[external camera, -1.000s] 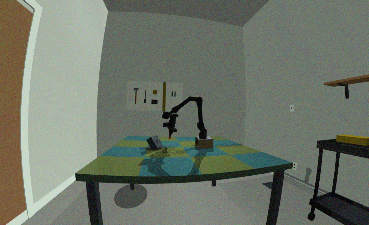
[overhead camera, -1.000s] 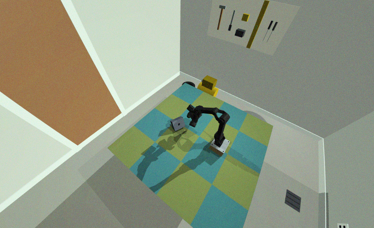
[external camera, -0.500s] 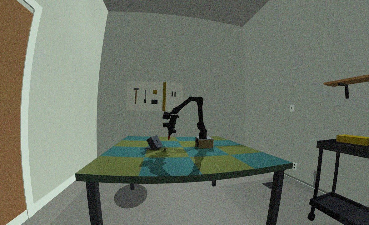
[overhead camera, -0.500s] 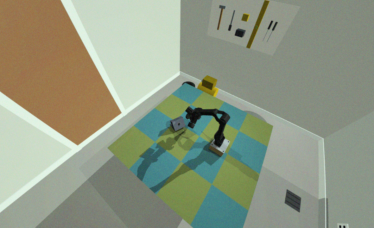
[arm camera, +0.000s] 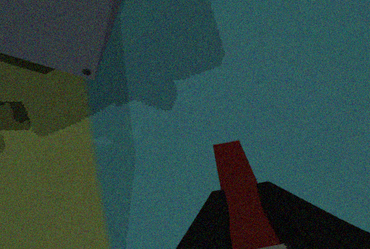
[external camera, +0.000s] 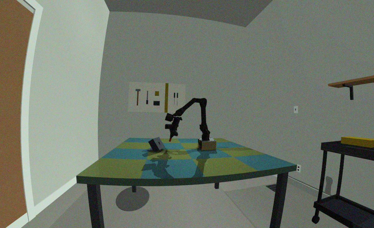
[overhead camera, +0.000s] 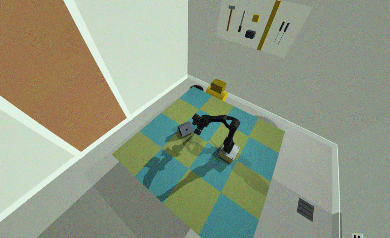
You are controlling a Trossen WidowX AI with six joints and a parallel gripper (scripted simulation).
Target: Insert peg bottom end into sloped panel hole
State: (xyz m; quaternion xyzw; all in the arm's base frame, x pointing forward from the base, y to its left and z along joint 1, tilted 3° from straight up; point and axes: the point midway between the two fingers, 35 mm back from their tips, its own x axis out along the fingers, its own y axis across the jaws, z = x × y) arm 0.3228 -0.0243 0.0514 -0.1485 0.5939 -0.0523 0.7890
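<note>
Right now the grey sloped panel is 120 mm ahead of my gripper tip, 90 mm to the left of it and 50 mm below it. From my gripper tip the other things lie so: red square-sided peg 10 mm to the left, 10 mm behind, 10 mm above.
</note>
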